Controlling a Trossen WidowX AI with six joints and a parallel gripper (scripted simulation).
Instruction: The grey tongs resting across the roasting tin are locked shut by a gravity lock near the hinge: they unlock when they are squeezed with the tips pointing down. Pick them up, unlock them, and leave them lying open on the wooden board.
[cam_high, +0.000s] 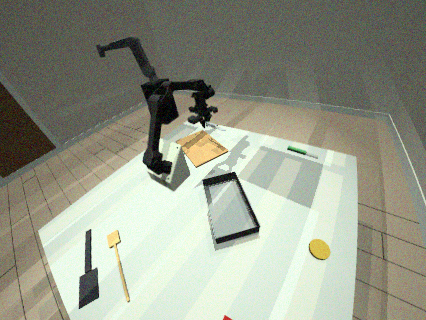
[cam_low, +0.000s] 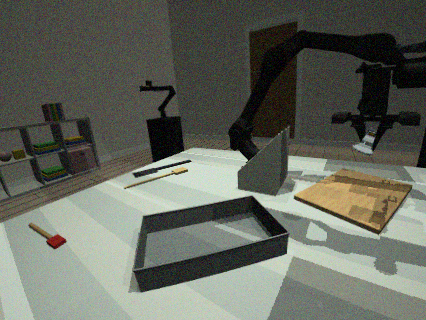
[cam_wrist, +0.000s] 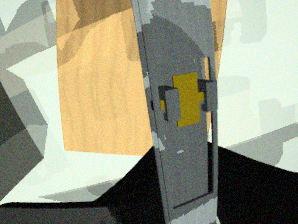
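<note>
The yellow lock piece lies 4 cm behind my gripper tip, 4 cm above it and 1 cm to the left of it. Also, from my gripper tip: black spatula 85 cm to the right, 17 cm below, 10 cm behind; grey roasting tin 35 cm to the right, 29 cm ahead, 15 cm below; wooden board 17 cm below, 8 cm behind, 1 cm to the left.
</note>
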